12 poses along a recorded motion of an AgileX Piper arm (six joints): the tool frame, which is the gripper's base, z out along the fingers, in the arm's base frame.
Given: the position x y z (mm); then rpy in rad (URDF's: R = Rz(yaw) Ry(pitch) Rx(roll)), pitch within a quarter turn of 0, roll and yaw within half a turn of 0.
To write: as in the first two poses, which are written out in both.
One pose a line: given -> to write
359, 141, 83, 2.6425, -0.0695, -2.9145 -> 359, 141, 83, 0.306, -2.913, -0.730
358, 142, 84, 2.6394, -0.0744, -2.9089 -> 358, 142, 84, 0.311, -2.905, -0.732
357, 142, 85, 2.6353, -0.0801, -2.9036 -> 357, 142, 85, 0.316, -2.897, -0.735
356, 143, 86, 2.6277, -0.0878, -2.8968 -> 356, 143, 86, 0.321, -2.884, -0.741
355, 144, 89, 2.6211, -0.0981, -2.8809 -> 355, 144, 89, 0.338, -2.867, -0.744
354, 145, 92, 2.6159, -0.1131, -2.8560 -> 354, 145, 92, 0.365, -2.842, -0.740
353, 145, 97, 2.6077, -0.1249, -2.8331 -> 353, 145, 97, 0.389, -2.820, -0.742
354, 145, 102, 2.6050, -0.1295, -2.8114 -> 354, 145, 102, 0.416, -2.806, -0.739
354, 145, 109, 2.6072, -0.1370, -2.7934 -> 354, 145, 109, 0.437, -2.793, -0.729
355, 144, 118, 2.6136, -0.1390, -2.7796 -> 355, 144, 118, 0.456, -2.789, -0.716
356, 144, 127, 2.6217, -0.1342, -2.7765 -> 356, 144, 127, 0.465, -2.796, -0.706
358, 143, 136, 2.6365, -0.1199, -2.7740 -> 358, 143, 136, 0.478, -2.813, -0.692
